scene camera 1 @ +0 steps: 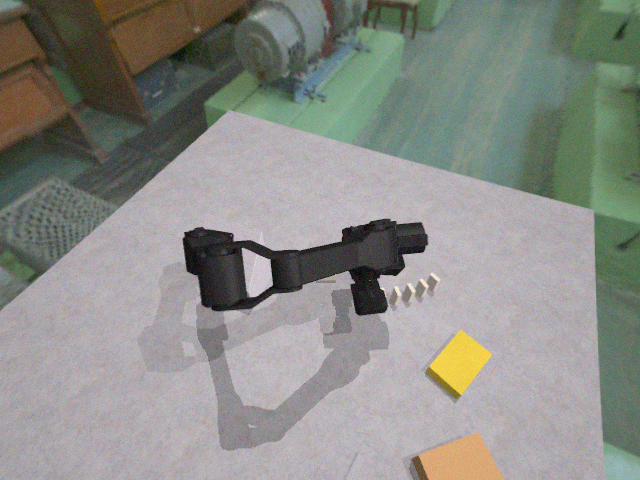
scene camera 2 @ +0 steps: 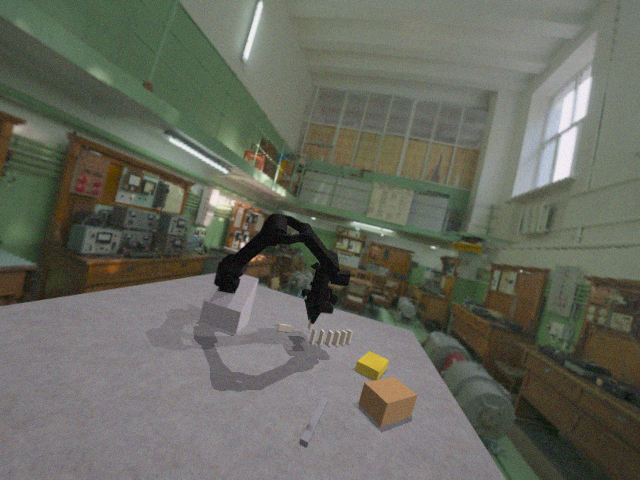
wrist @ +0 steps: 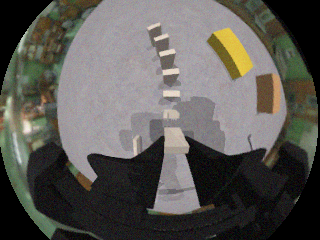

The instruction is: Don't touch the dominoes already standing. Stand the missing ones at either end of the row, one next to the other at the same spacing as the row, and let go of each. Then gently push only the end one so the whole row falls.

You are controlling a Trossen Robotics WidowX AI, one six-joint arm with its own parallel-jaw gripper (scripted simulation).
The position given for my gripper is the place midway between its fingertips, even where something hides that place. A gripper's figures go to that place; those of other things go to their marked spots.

Labels:
My gripper (wrist: 173, 139) is 10 cm from the lens. A yellow block (wrist: 227, 46) is 24 cm from the lens.

